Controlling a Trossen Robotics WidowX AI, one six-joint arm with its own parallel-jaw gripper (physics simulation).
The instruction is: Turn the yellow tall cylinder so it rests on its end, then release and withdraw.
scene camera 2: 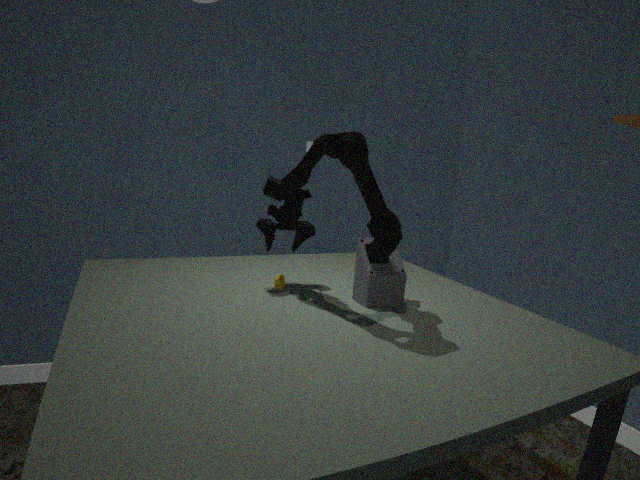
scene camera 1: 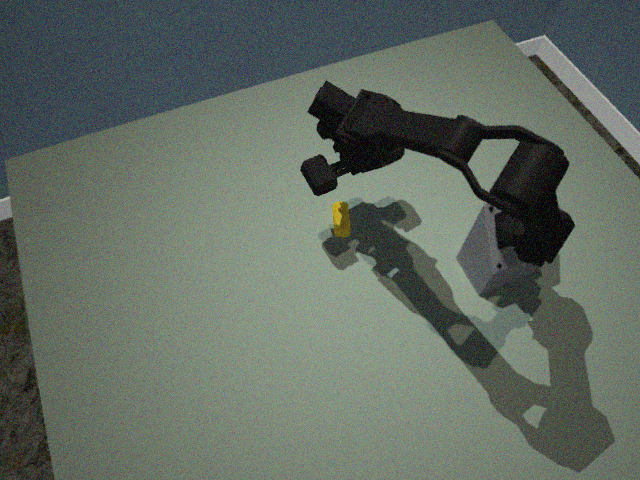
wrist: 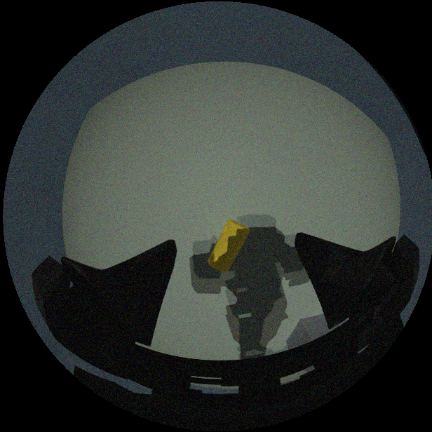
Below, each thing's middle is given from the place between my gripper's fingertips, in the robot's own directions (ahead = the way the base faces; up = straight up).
My gripper is now 1 cm short of the yellow tall cylinder [wrist: 233, 235], 3 cm to the right of it and 10 cm above it.
